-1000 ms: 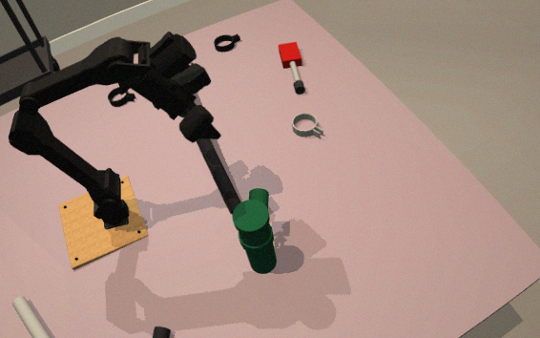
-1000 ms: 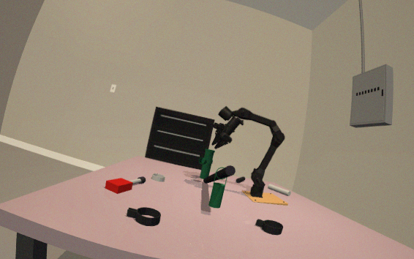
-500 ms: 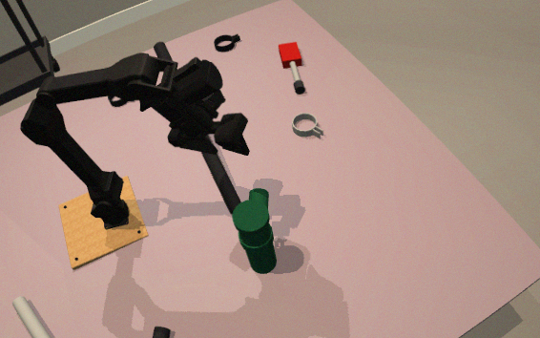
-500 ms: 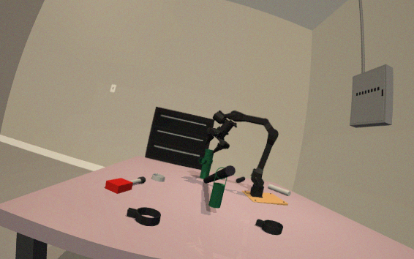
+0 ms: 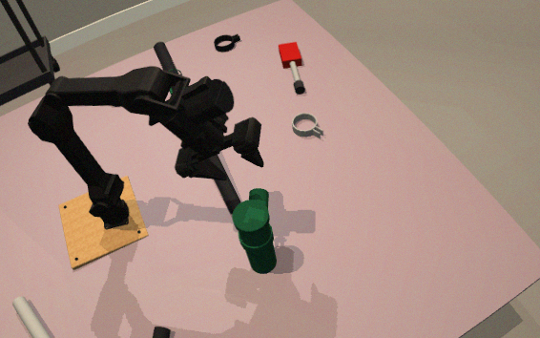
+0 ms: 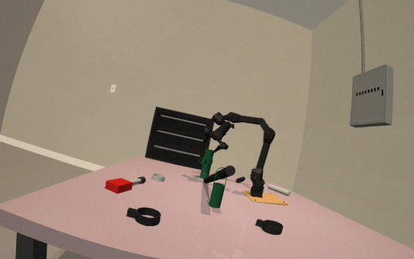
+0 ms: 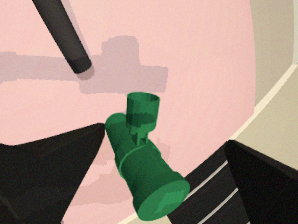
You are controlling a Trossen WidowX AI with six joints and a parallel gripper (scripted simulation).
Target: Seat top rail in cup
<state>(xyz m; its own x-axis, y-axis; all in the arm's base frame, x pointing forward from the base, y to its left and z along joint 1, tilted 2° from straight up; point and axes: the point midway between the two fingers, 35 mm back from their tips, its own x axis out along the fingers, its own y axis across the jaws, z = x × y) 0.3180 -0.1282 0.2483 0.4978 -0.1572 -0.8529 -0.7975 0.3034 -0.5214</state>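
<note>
The green rail-end cup is 10 mm ahead of my gripper tip, 30 mm to the right of it and 90 mm below it. The rest, counted from my gripper tip: white tube (560 mm behind, 130 mm to the right, 190 mm below); then loop cap (110 mm behind, 440 mm to the left, 110 mm below); then small dark piece (290 mm behind, 270 mm to the right, 190 mm below).
</note>
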